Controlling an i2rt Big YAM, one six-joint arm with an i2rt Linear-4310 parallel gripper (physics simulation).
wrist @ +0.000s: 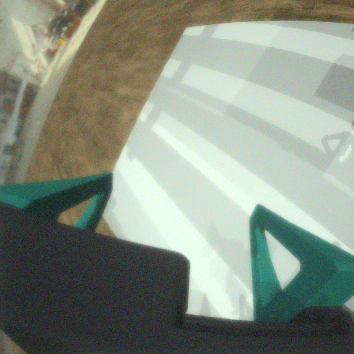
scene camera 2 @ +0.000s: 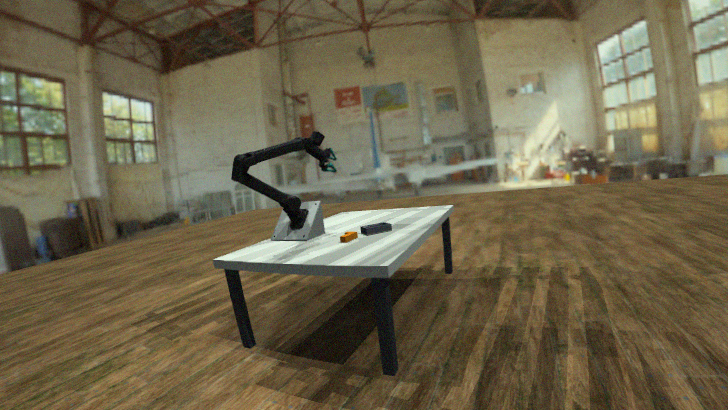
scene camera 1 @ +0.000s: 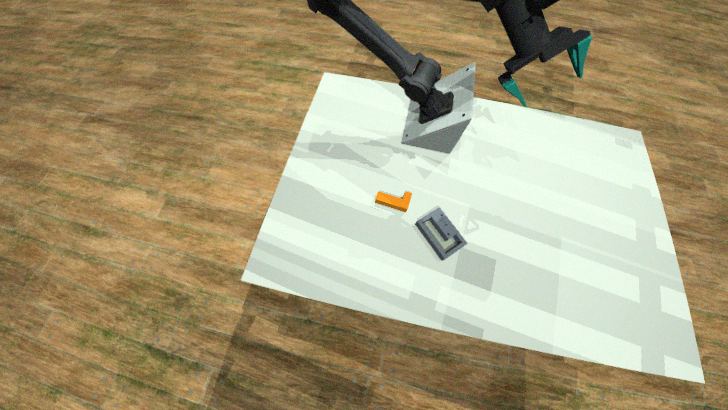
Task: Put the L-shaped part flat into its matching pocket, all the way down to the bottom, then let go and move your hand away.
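Pixels of known places: gripper, fingertip midpoint: (wrist: 183, 196) (scene camera 2: 336, 165) (scene camera 1: 551, 92); arm's base, origin of the base link: (scene camera 2: 299, 219) (scene camera 1: 436, 109).
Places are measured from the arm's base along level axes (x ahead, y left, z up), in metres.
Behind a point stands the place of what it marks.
Observation:
The orange L-shaped part (scene camera 1: 394, 201) @[x 0.351, y -0.079, z -0.072 m] (scene camera 2: 348, 236) @[x 0.360, y -0.114, z -0.078 m] lies flat on the white table, beside and apart from the dark grey block with the L-shaped pocket (scene camera 1: 432, 235) @[x 0.437, y 0.056, z -0.065 m]. In scene camera 2 the block (scene camera 2: 375, 228) @[x 0.437, y 0.039, z -0.074 m] stands behind the part, and its pocket cannot be seen into. In scene camera 1 the pocket's light floor shows, with no part in it. My gripper (scene camera 1: 553, 91) @[x 0.177, y 0.177, z 0.271 m] (scene camera 2: 333, 160) @[x 0.177, y 0.177, z 0.271 m] (wrist: 183, 196) @[x 0.177, y 0.177, z 0.271 m] has teal fingers and is wide open and empty. It hangs high above the table, away from the part and block. Neither of them shows in the wrist view.
The white table (scene camera 1: 585, 203) @[x 0.183, y 0.599, z -0.102 m] (scene camera 2: 305, 259) @[x 0.317, y -0.426, z -0.102 m] (wrist: 210, 170) @[x 0.179, y 0.439, z -0.102 m] stands on a wooden floor. The arm's grey slanted base plate (scene camera 1: 458, 96) @[x -0.020, y 0.055, z 0.053 m] (scene camera 2: 314, 224) @[x 0.099, y -0.004, z -0.032 m] is mounted at the table's edge, behind the part and block in scene camera 1. Shadows and light stripes cross the table top.

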